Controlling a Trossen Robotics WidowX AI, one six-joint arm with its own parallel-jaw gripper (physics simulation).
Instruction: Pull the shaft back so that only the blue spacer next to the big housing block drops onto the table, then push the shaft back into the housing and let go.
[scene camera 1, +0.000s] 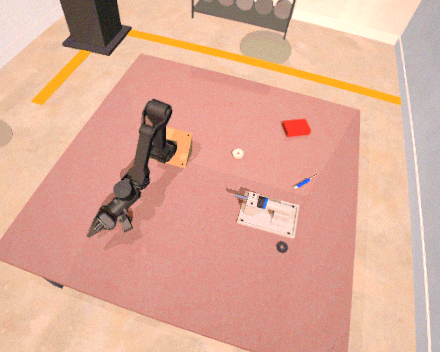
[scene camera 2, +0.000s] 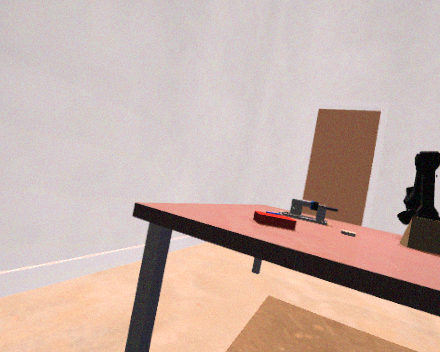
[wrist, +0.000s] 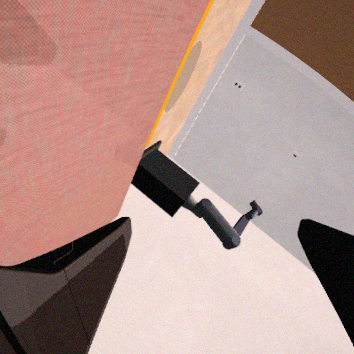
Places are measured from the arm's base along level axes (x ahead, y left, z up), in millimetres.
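Pixels of known places: gripper, fingertip midpoint: (scene camera 1: 88, 234) (wrist: 215, 226); arm's base, origin of the base link: (scene camera 1: 169, 147) (scene camera 2: 432, 236).
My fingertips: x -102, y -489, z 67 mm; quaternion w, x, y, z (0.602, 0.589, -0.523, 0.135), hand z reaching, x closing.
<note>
For each thing: its top centre in the pictures, then the offset to it from my fingertips. "spot": a spot on its surface instead.
- shaft, surface spot: (scene camera 1: 240, 196) (scene camera 2: 333, 208) spot: dx +456, dy +325, dz -38 mm
- blue spacer, middle of its top: (scene camera 1: 266, 200) (scene camera 2: 312, 201) dx +554, dy +328, dz -22 mm
- dark spacer, middle of its top: (scene camera 1: 262, 199) dx +537, dy +328, dz -22 mm
- red block, middle of its top: (scene camera 2: 274, 215) (scene camera 1: 297, 125) dx +633, dy +838, dz -94 mm
- blue-handled tool, middle of its top: (scene camera 1: 306, 180) dx +716, dy +537, dz -106 mm
- cream disc, middle of its top: (scene camera 2: 348, 231) (scene camera 1: 238, 153) dx +393, dy +590, dz -112 mm
- black ring, middle of its top: (scene camera 1: 282, 247) dx +661, dy +205, dz -119 mm
The shaft (scene camera 1: 240, 196) (scene camera 2: 330, 209) lies level through a small holed support (scene camera 1: 253, 198) (scene camera 2: 320, 215) and sticks out past it. The blue spacer (scene camera 1: 265, 202) (scene camera 2: 312, 205) sits on the shaft line against the big housing block (scene camera 1: 283, 208) (scene camera 2: 296, 207), with a dark spacer (scene camera 1: 260, 201) beside it on the support side. All are on the pale baseplate (scene camera 1: 254, 221). My gripper (scene camera 1: 93, 231) (wrist: 215, 226) is open and empty, raised over the left part of the table, far from the fixture. The shaft's end inside the housing is hidden.
A red block (scene camera 1: 296, 128) (scene camera 2: 275, 220) and a blue-handled tool (scene camera 1: 303, 182) lie beyond the fixture. A cream disc (scene camera 1: 234, 154) (scene camera 2: 348, 233) lies between the arm's wooden base (scene camera 1: 185, 145) and the fixture. A black ring (scene camera 1: 278, 247) lies near the baseplate's front edge.
</note>
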